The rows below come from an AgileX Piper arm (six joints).
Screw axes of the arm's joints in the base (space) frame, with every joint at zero. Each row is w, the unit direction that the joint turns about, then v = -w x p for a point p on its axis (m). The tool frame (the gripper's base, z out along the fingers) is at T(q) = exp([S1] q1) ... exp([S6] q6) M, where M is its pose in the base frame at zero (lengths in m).
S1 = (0, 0, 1, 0, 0, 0)
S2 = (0, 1, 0, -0.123, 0, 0)
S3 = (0, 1, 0, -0.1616, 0, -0.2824)
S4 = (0.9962, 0, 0.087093, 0, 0.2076, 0)
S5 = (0, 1, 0, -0.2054, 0, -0.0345)
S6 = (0.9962, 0, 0.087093, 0, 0.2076, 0)
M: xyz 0.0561 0 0.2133 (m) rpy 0 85.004 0 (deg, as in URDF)
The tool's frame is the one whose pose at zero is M.
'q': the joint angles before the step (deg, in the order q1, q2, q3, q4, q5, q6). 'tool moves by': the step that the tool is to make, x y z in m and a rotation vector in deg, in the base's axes. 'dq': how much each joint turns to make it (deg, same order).
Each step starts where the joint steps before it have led.
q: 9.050 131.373 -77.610 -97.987 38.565 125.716
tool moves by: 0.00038 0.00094 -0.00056 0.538 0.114 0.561
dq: -0.017 0.000 -0.001 -0.179 -0.790 0.135
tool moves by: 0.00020 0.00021 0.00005 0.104 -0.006 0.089
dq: 0.001 0.001 -0.041 0.000 -0.136 0.001
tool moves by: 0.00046 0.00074 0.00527 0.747 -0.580 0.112
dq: 0.000 -0.744 -0.023 0.345 -0.563 0.001
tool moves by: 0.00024 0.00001 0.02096 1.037 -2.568 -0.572
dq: 0.000 -2.764 0.056 0.844 -0.059 -0.002
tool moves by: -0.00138 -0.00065 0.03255 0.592 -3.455 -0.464
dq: 0.000 -4.230 0.002 1.343 0.229 -1.247
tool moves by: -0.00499 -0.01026 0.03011 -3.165 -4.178 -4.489
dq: -0.332 -3.324 0.000 -0.001 5.609 -0.362
